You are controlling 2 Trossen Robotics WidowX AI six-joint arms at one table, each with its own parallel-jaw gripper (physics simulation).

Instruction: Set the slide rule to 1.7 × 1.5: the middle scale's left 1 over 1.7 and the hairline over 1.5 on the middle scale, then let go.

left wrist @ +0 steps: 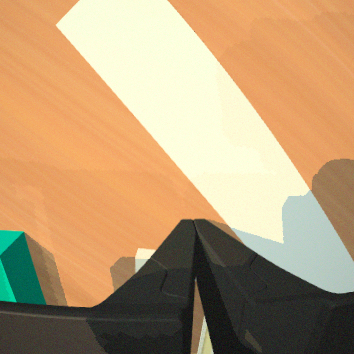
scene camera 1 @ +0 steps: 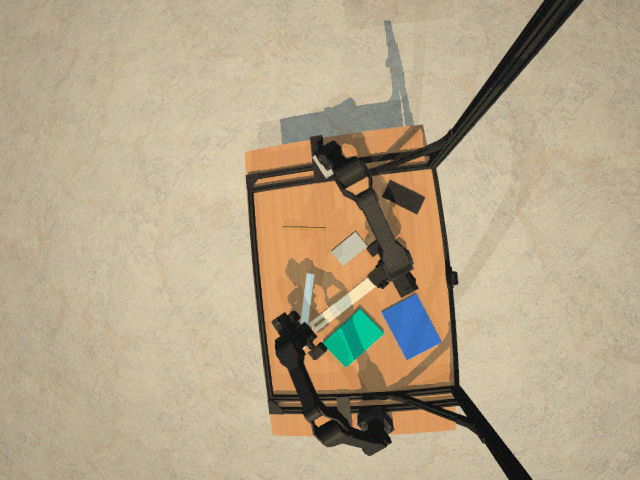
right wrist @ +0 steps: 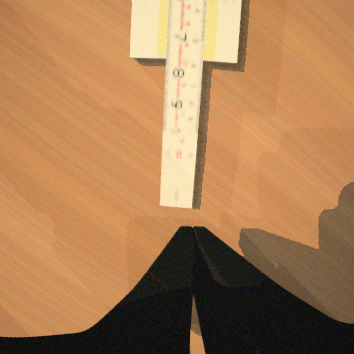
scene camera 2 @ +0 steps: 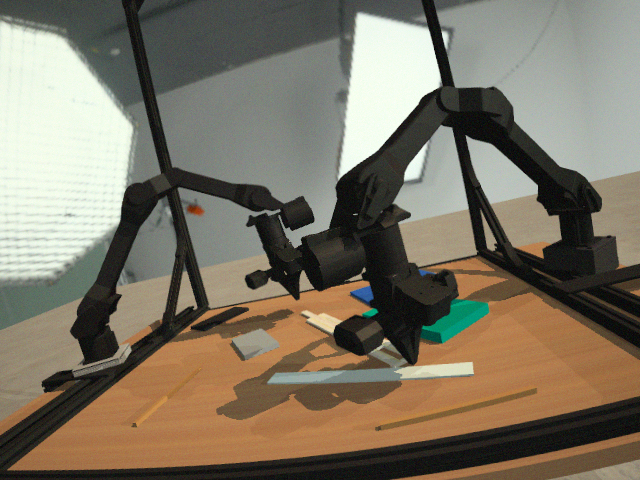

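The cream slide rule lies flat and slanted on the table. Its middle slide sticks out of the body's end nearer my right gripper, with 8 and 9 beyond the body. My right gripper is shut and empty, its tips just off the slide's free end in the right wrist view. My left gripper is shut and empty near the rule's other end. The hairline and the left 1 cannot be made out.
A pale flat strip lies beside my left gripper. A green block and a blue one lie beside the rule. A grey block, a black block and two thin sticks lie around.
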